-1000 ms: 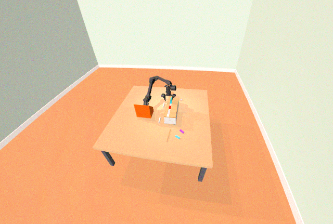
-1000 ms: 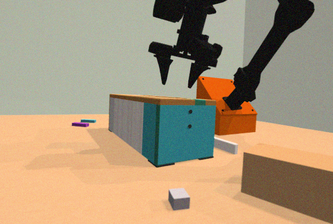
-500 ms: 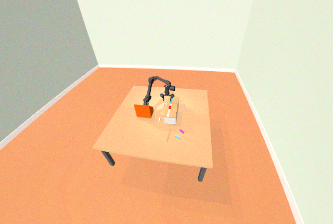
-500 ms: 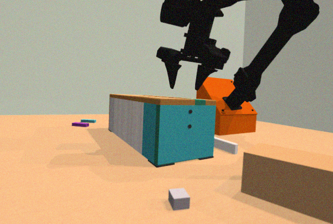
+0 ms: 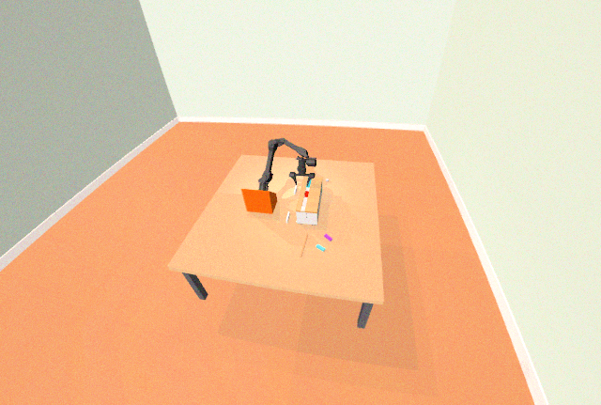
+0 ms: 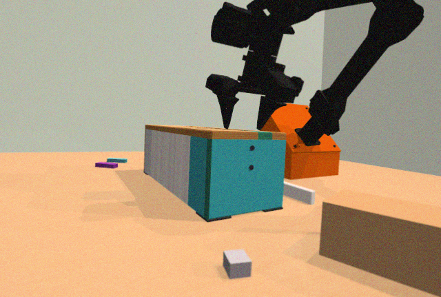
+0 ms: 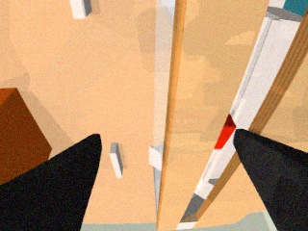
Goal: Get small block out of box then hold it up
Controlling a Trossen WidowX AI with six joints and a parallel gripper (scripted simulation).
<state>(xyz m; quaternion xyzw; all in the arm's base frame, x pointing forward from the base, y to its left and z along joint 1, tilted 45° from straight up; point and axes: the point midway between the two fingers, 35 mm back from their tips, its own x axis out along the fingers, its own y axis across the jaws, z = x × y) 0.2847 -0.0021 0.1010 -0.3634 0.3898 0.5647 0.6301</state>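
Now: gripper tip 4 cm to the left of the red block, 4 cm short of it and 4 cm above it. Round my gripper tip: long box (7 cm to the right, 7 cm below, 3 cm ahead); then tan block (30 cm to the left, 10 cm below, 3 cm ahead); then grey cube (24 cm to the left, 19 cm ahead, 12 cm below).
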